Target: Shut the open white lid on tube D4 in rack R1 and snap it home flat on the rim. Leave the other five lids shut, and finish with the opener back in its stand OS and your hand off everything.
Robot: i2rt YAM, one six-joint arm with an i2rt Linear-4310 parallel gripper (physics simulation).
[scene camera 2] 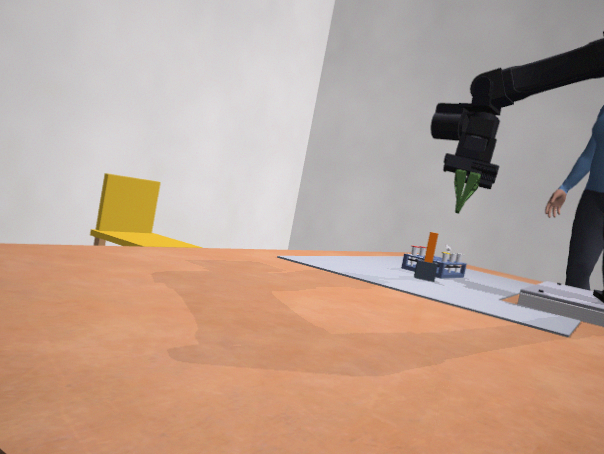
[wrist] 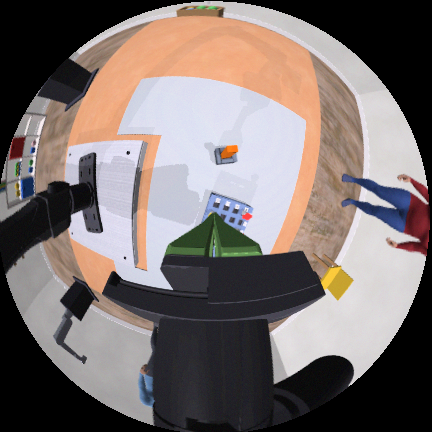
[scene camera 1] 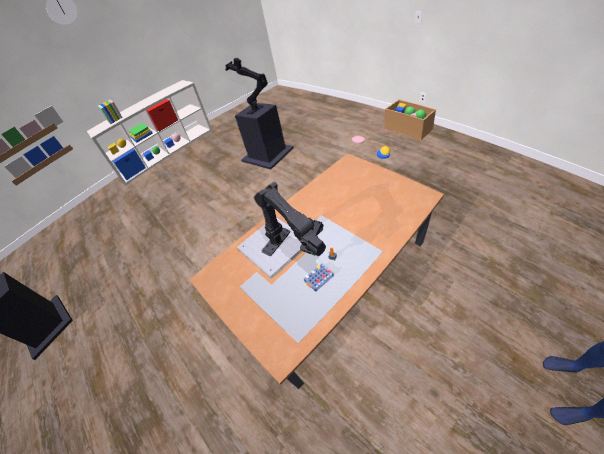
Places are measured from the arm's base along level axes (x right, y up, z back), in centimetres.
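Where they show: gripper, fingertip midpoint: [scene camera 2: 457, 212] [wrist: 213, 217]; arm's base, origin of the base link: [wrist: 88, 193] [scene camera 1: 276, 241].
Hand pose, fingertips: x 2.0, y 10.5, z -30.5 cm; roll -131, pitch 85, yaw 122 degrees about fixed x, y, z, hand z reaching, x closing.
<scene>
Each offset is from my fingertips to the top centre of the thing. "pt": to the spot under its first point. Level surfaces: height alone.
My gripper [scene camera 2: 457, 212] [wrist: 213, 217] is shut, with its green fingertips together and nothing between them. It hangs well above the blue rack R1 @(dx +6.6, dy -6.7, dz -2.6 cm) [scene camera 2: 449, 274] [wrist: 233, 203]. The rack also shows in scene camera 1 [scene camera 1: 315, 289]. In scene camera 2 a small white lid @(dx +6.5, dy -7.0, dz -0.6 cm) [scene camera 2: 448, 248] sticks up above the tubes, near a yellow lid @(dx +2.6, dy -8.2, dz -0.7 cm) [scene camera 2: 446, 254]. Red lids show on the far side @(pt dx +2.1, dy -8.2, dz -5.9 cm) [scene camera 2: 419, 247]. The fingers hide part of the rack in the wrist view, and tube D4 cannot be made out. The orange opener @(dx -8.3, dy -4.5, dz -2.6 cm) [scene camera 1: 331, 251] [scene camera 2: 432, 247] [wrist: 229, 151] stands in its dark stand OS @(dx -8.3, dy -9.8, dz -2.6 cm) [scene camera 1: 332, 257] [scene camera 2: 425, 271] [wrist: 226, 161], apart from the gripper.
The rack and stand are on a light grey mat @(dy -13.0 cm) [scene camera 1: 295, 320] [scene camera 2: 350, 270] [wrist: 180, 105] on the orange-brown table @(dy -13.3 cm) [scene camera 1: 360, 185] [scene camera 2: 125, 400] [wrist: 215, 45]. The arm's pale base plate [scene camera 1: 255, 252] [wrist: 117, 200] lies beside the mat. An orange piece @(pt dx +13.1, dy -10.7, dz -0.9 cm) [scene camera 1: 308, 285] shows at the rack's corner.
</scene>
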